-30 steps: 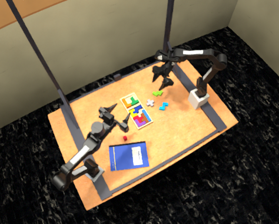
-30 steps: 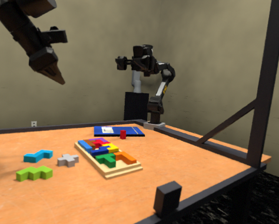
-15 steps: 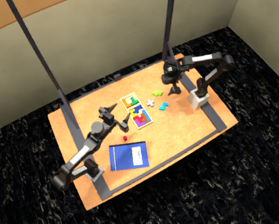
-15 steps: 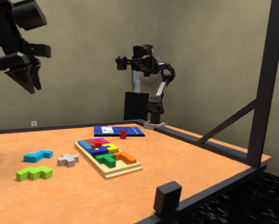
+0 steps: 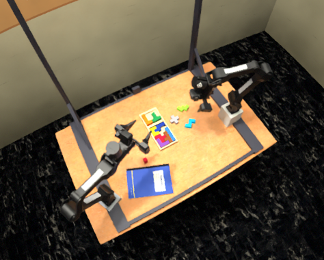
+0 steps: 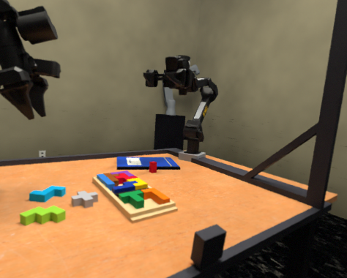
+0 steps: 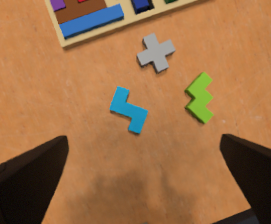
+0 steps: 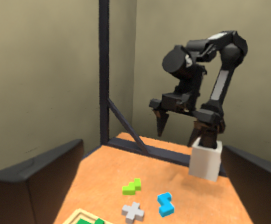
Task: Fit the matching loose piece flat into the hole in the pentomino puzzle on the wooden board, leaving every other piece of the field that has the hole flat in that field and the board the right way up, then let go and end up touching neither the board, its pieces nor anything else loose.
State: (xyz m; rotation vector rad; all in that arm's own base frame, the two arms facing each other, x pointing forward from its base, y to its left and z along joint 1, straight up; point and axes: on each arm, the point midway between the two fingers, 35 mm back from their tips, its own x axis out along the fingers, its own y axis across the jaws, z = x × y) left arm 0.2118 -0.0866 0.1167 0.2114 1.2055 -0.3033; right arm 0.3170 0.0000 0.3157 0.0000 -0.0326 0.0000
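The lime green piece lies 22 cm below my left hand, 12 cm behind it and 1 cm to the left of it. From my left hand the other things lie so: grey cross piece (22 cm below, 9 cm to the right, 8 cm behind); then red block (39 cm to the right, 21 cm below, 4 cm ahead); then cyan piece (22 cm below, 3 cm to the right).
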